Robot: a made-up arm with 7 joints.
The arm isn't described. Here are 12 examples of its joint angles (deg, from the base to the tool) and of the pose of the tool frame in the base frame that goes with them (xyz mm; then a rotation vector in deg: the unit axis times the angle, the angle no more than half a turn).
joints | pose
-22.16 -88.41 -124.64 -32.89 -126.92 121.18 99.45 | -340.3 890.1 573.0 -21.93 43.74 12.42
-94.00 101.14 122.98 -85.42 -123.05 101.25 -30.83 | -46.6 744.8 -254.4 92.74 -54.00 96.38
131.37 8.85 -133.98 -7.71 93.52 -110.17 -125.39 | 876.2 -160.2 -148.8 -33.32 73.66 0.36
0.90 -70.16 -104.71 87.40 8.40 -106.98 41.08 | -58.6 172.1 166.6 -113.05 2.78 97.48
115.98 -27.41 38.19 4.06 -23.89 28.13 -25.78 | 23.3 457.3 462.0 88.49 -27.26 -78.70
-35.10 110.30 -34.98 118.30 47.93 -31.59 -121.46 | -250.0 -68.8 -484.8 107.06 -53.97 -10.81
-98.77 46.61 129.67 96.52 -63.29 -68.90 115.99 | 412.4 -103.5 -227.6 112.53 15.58 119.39
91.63 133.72 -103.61 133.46 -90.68 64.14 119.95 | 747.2 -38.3 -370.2 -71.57 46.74 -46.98
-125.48 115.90 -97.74 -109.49 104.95 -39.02 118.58 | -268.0 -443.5 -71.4 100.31 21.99 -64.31
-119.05 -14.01 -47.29 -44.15 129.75 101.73 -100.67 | -306.6 -501.5 395.4 95.59 101.60 -33.43
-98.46 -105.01 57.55 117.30 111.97 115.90 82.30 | -151.0 209.7 225.8 22.95 -49.65 82.51
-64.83 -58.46 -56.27 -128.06 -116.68 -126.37 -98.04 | -254.6 -149.2 459.7 13.88 -63.22 -19.64
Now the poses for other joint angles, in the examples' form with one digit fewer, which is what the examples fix.
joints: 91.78 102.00 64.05 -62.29 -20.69 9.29 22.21
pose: -15 -147 -121 -76.0 -138.2 -19.7
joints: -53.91 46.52 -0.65 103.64 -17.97 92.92 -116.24
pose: -99 -531 445 -15.6 90.0 -80.3
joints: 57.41 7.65 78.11 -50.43 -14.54 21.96 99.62
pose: 7 212 -97 -37.0 -4.4 -85.9
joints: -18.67 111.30 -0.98 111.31 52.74 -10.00 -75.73
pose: -124 -148 -438 70.3 -30.9 -23.2
